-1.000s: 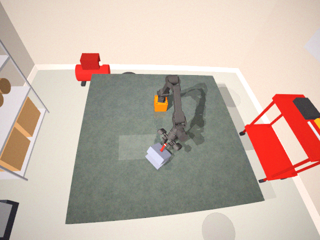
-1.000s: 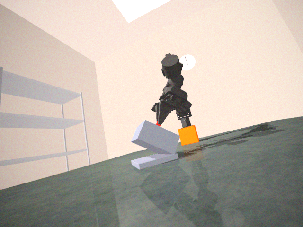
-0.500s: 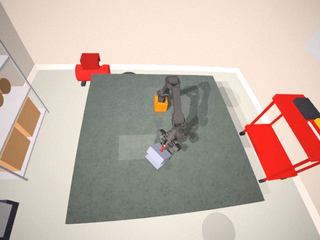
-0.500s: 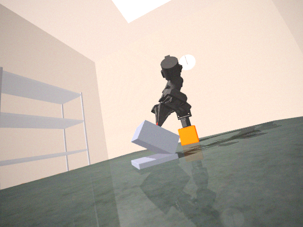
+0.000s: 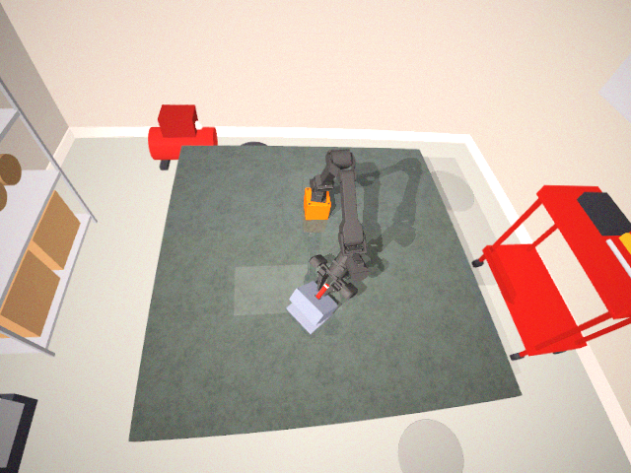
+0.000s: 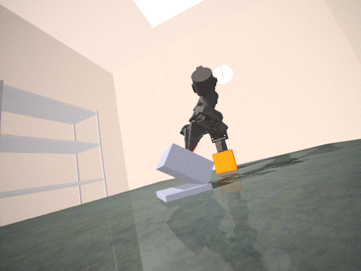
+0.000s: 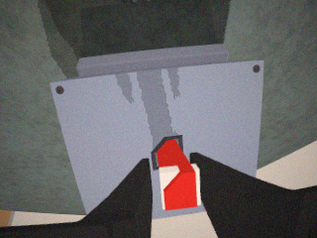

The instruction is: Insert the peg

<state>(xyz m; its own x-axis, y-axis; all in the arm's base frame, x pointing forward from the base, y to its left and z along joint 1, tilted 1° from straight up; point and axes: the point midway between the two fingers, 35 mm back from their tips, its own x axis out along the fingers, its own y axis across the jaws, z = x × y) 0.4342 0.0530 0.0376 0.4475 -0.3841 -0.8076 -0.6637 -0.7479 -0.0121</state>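
The red peg is 10 mm behind my gripper tip, 10 mm to the left of it and 10 mm above it. Also, from my gripper tip: grey sloped panel: 20 mm ahead, 20 mm to the right, 30 mm below.
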